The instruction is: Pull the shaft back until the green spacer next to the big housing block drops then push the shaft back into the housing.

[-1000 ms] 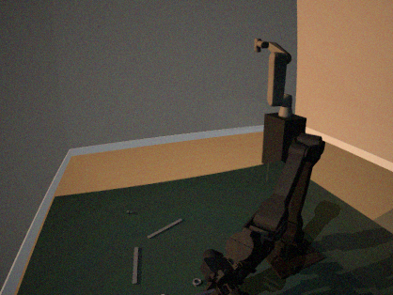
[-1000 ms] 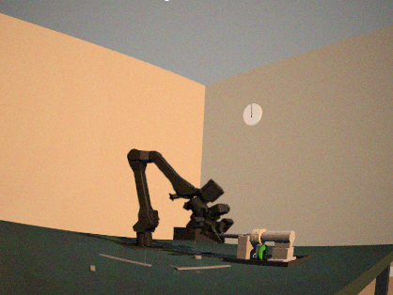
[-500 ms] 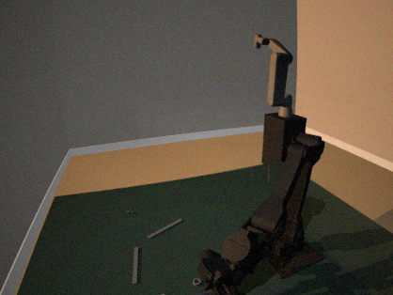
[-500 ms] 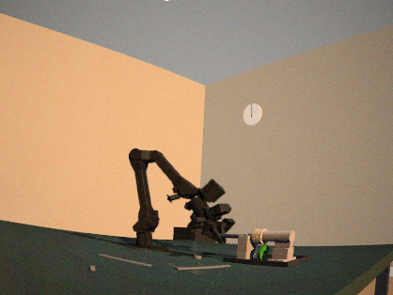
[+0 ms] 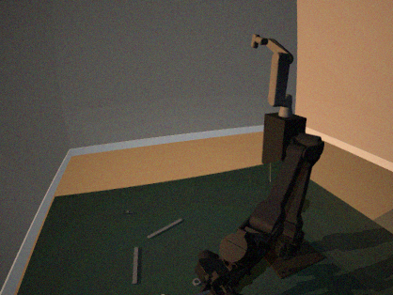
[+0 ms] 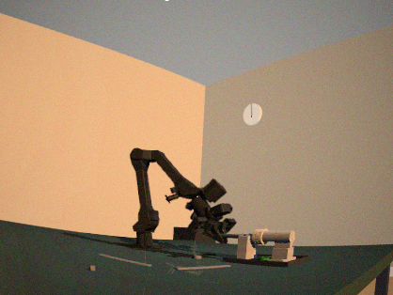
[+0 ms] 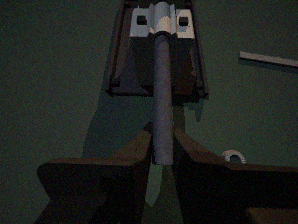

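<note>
Right now the shaft is 60 mm ahead of my gripper tip and 30 mm above it. Round my gripper tip: tan spacer 150 mm ahead, 30 mm above, 10 mm to the right; green spacer 170 mm ahead, 40 mm below, 10 mm to the right.
</note>
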